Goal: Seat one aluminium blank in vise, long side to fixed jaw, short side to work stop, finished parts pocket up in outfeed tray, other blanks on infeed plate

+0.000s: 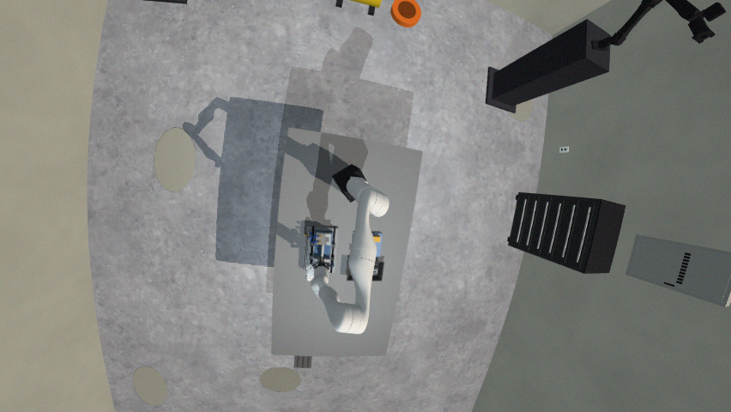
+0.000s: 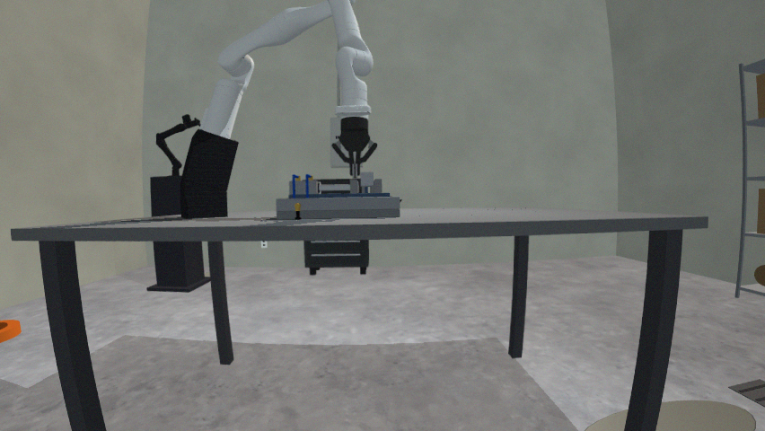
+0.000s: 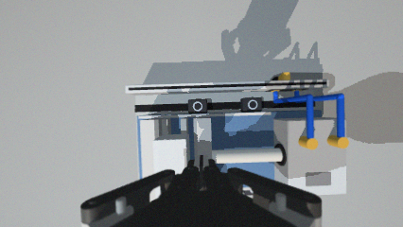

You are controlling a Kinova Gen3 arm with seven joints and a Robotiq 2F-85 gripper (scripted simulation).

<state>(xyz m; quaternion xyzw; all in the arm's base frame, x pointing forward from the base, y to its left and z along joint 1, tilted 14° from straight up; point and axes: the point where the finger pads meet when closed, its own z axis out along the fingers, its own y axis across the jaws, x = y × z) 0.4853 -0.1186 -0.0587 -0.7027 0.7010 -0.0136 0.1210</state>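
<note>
The white rod lies 6 cm behind my hand and 4 cm below it. The rest, counted from my hand: brass blank (33 cm to the left, 15 cm behind, 10 cm below); vise (8 cm below, 4 cm behind).
</note>
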